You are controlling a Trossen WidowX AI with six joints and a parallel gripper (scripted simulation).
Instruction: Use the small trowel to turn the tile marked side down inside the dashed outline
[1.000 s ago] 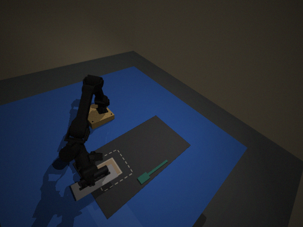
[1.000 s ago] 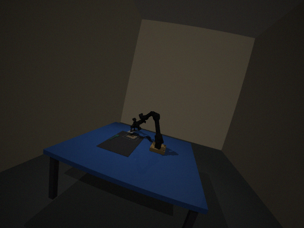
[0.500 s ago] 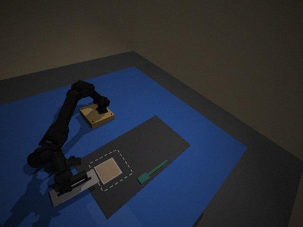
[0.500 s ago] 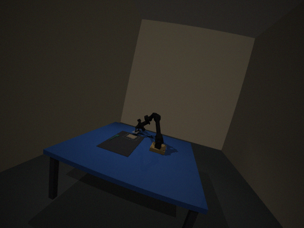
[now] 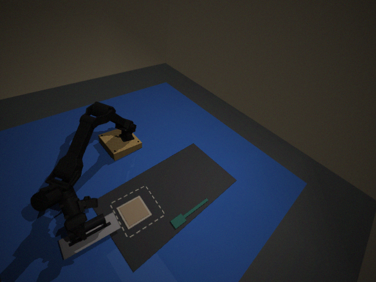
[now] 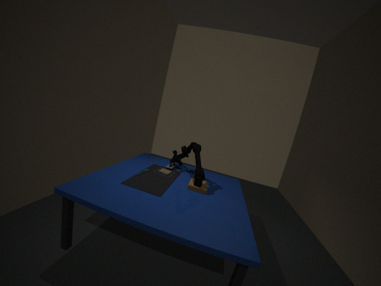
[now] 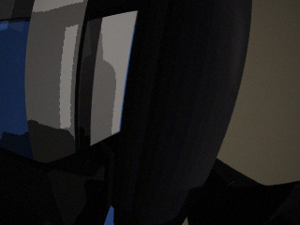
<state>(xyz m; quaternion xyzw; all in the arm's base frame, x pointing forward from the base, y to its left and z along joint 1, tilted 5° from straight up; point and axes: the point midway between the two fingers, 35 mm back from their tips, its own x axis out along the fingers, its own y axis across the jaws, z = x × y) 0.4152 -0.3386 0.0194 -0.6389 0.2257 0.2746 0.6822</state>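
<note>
Right now the green long-handled tool is 10 cm ahead of my gripper tip, 39 cm to the left of it and 7 cm below it. The rest, counted from my gripper tip: trowel 2 cm behind, 1 cm below; square tile 4 cm behind, 20 cm to the left, 7 cm below; dark mat 4 cm behind, 39 cm to the left, 9 cm below.
</note>
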